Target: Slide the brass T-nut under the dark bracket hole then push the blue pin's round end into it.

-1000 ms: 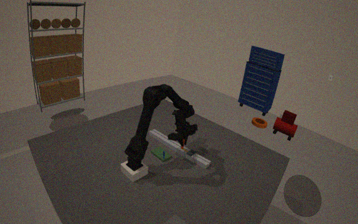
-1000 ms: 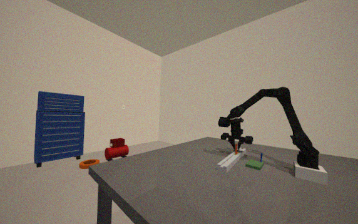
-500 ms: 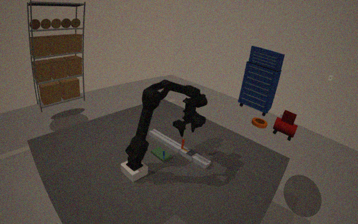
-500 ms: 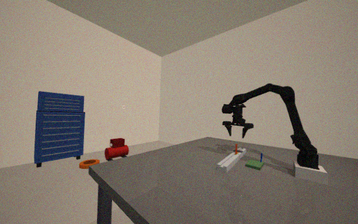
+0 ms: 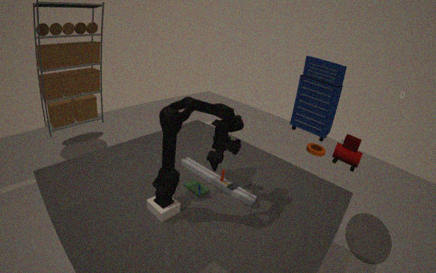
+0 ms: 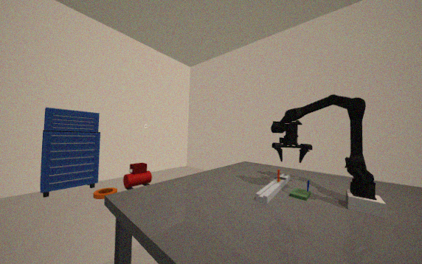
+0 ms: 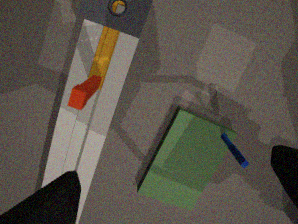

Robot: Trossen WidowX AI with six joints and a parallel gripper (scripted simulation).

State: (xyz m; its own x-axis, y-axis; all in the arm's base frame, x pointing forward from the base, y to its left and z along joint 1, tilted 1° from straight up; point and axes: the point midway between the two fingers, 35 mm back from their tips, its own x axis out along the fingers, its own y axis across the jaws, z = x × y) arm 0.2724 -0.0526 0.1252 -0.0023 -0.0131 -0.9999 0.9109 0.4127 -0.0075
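The blue pin lies 12 cm below my gripper tip, 8 cm behind it and 2 cm to the left of it. Round my gripper tip: green tray 14 cm below, 7 cm behind, 4 cm to the left.
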